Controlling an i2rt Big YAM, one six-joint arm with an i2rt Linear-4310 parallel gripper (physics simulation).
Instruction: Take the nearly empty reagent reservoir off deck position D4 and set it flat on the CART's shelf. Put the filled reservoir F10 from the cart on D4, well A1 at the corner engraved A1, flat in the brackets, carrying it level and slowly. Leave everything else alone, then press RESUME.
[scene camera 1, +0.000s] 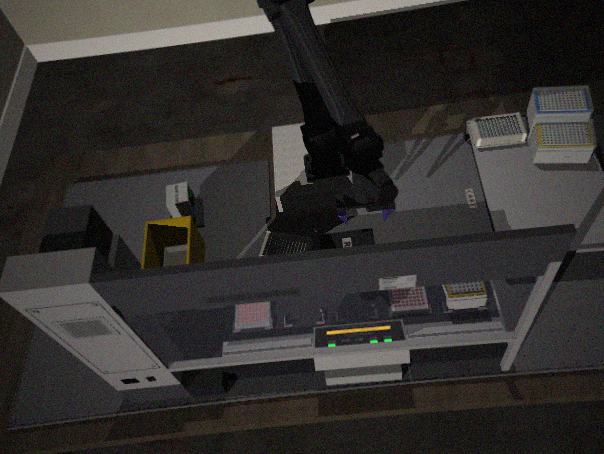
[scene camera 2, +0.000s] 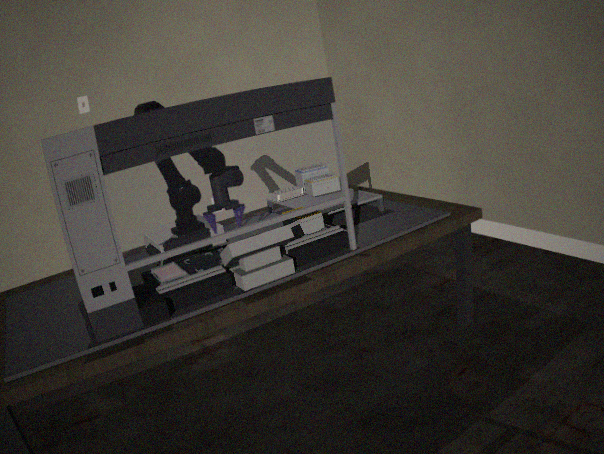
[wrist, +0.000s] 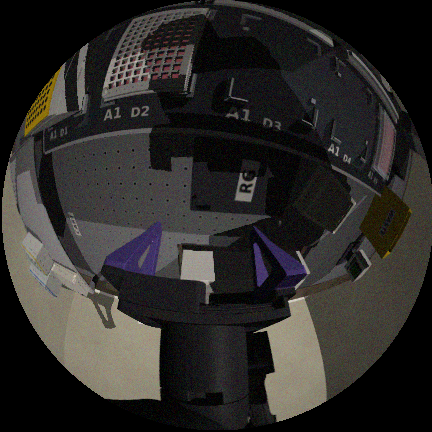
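Pixels of known places: gripper, between the fingertips: (scene camera 1: 365, 221) (scene camera 2: 227, 230) (wrist: 205, 227); arm's base, origin of its link: (scene camera 1: 326, 165) (wrist: 235, 300).
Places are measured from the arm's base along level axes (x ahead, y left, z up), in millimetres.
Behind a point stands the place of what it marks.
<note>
My gripper (scene camera 1: 365, 215) {z 12, x 221, y 66 mm} (scene camera 2: 226, 226) {z 12, x 221, y 66 mm} (wrist: 205, 227) {z 12, x 221, y 66 mm} is open and empty, its purple fingers spread above the table behind the deck, near the dark RG block (scene camera 1: 347, 242) {z -53, x 232, y 14 mm} (wrist: 227, 187) {z -53, x 237, y 37 mm}. A ribbed reservoir (scene camera 1: 285, 243) {z -44, x 204, y -150 mm} (wrist: 322, 197) {z -35, x 239, y -117 mm} is behind the deck, left of the RG block in scene camera 1, dark with shadow in the wrist view. Deck position D4 (scene camera 1: 304, 321) (wrist: 350, 107) {z -8, x 394, y -110 mm} shows bare brackets. Another ribbed, pale reservoir (scene camera 1: 497, 129) {z 22, x 7, y 474 mm} (scene camera 2: 290, 194) {z 17, x 45, y 471 mm} is on the cart's shelf (scene camera 1: 535, 192) {z -1, x 219, y 502 mm} at the right; no F10 mark is legible. The control panel (scene camera 1: 359, 336) shows an amber bar; RESUME is not legible.
Tip boxes (scene camera 1: 562, 100) {z 103, x 25, y 616 mm} (scene camera 1: 564, 135) {z 73, x 115, y 594 mm} stand beside the cart reservoir. A pink plate (scene camera 1: 253, 315) (wrist: 385, 145) is on D5, a red-welled plate (scene camera 1: 409, 298) (wrist: 150, 55) on D2. The yellow waste bin (scene camera 1: 197, 245) {z 4, x 192, y -377 mm} (wrist: 386, 222) {z 22, x 224, y -378 mm} stands left. An overhead beam (scene camera 1: 325, 265) {z 469, x 600, y -57 mm} (scene camera 2: 215, 127) spans the deck.
</note>
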